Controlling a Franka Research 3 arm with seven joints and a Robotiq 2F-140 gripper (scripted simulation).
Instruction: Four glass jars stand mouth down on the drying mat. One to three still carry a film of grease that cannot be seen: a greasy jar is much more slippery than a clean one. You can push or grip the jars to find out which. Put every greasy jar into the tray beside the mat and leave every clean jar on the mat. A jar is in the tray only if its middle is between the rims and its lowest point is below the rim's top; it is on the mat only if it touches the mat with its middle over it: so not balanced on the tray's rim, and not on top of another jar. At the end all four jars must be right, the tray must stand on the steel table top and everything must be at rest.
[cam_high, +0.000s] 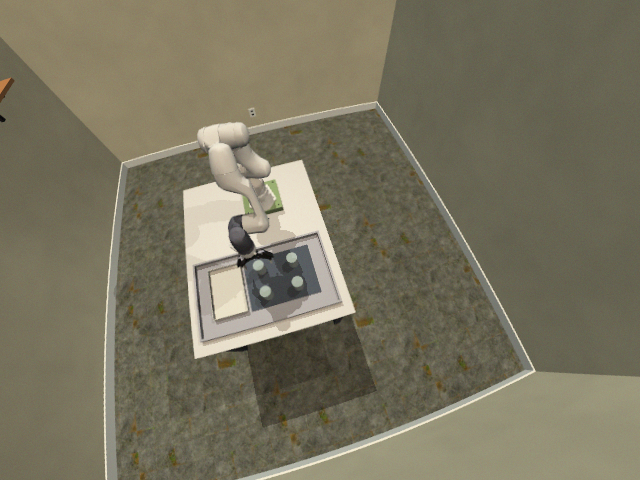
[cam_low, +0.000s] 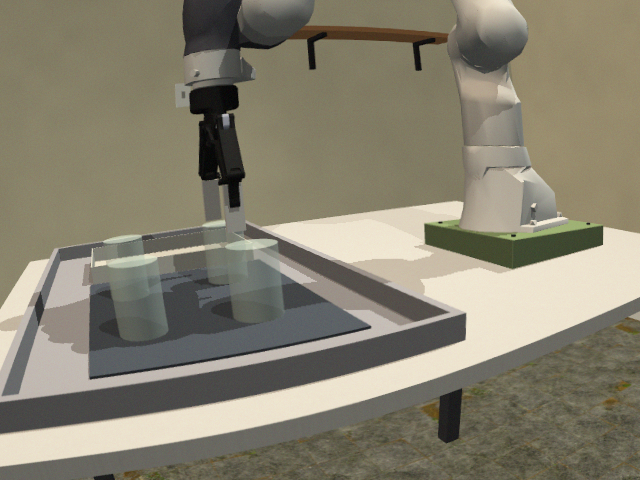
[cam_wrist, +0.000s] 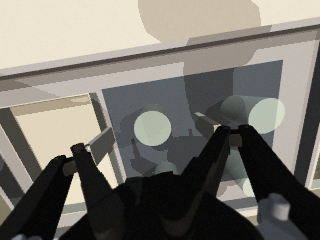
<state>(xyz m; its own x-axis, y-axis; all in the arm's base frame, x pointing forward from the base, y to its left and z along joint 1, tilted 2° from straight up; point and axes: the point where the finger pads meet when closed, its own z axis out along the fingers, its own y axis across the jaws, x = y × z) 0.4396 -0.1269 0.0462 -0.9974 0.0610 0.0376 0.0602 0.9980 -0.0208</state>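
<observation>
The dark mat lies 8 cm ahead of my hand, 9 cm to the left of it and 9 cm below it. The rest, counted from my hand: cream tray 6 cm ahead, 23 cm to the right, 9 cm below.
</observation>
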